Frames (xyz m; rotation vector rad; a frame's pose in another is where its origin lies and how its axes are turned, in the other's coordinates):
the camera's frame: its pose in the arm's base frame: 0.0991 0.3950 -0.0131 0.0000 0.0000 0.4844
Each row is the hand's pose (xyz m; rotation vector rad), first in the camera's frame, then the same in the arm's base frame.
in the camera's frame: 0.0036 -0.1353 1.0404 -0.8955 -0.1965 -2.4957
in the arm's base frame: 0.1653 0.2769 1.0273 -0.7422 -0.3661 -2.0454
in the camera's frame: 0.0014 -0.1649 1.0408 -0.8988 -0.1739 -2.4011
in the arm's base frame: 0.1771 0.2497 1.0277 -0.7539 -0.3488 -1.9506
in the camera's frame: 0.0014 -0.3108 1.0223 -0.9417 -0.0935 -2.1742
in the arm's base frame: 0.2451 0.1206 1.0092 -0.8186 -0.2906 -1.7258
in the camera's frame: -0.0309 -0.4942 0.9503 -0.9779 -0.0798 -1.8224
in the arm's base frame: 0.3019 -0.0567 0.9372 -0.8684 -0.2913 -1.3765
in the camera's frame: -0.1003 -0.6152 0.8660 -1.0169 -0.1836 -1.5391
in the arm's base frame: 0.2968 -0.1961 0.8529 -0.8919 -0.3992 -1.0974
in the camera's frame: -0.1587 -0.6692 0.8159 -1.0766 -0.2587 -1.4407
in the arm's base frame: 0.2703 -0.2711 0.8028 -0.9335 -0.4837 -1.0054
